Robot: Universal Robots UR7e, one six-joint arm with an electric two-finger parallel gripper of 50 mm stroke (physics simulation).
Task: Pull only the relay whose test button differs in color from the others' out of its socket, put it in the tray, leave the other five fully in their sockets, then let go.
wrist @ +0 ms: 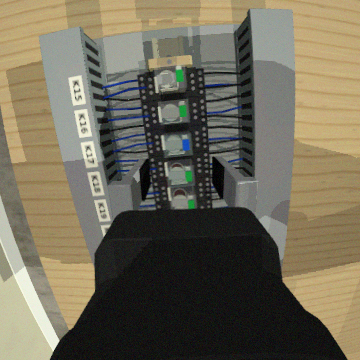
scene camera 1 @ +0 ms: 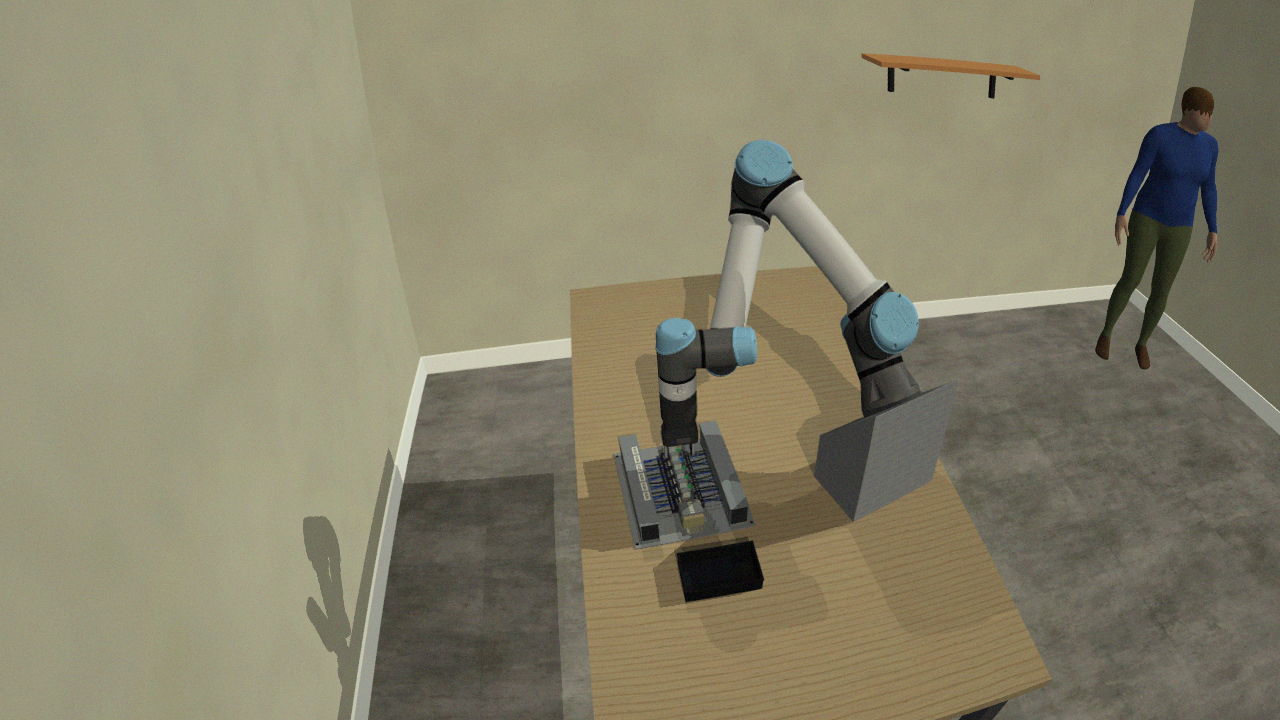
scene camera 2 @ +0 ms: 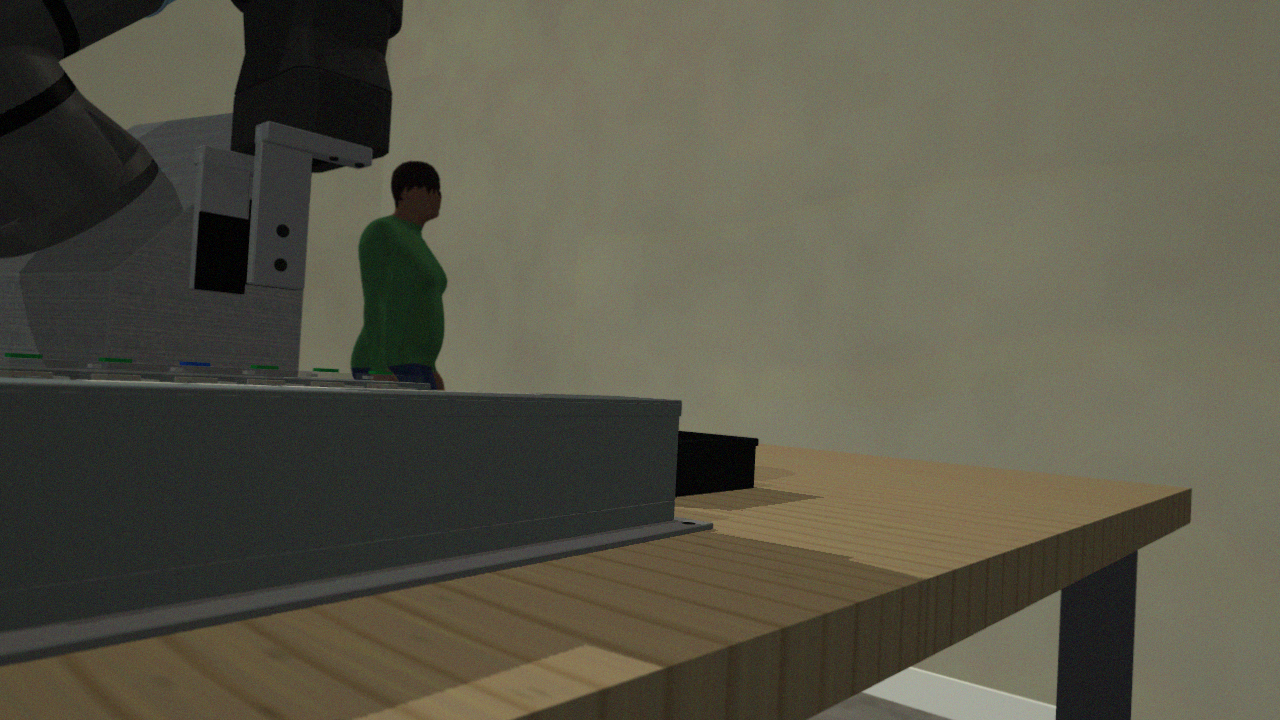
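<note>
The relay with the blue test button sits in its socket in the K17 row, third in the wrist view. Relays with green buttons sit in the same row of black sockets, such as one in the K16 row and one in the K18 row; the last relay is hidden behind the gripper body in the wrist view. My gripper is open and empty, pointing down above the relay row, with a gap to the relay tops in scene camera 2. The black tray holds no relay.
Grey wire ducts flank the relays, with blue and black wires between. A grey angled panel stands by the arm base on the wooden table. A person in blue and one in green stand beyond.
</note>
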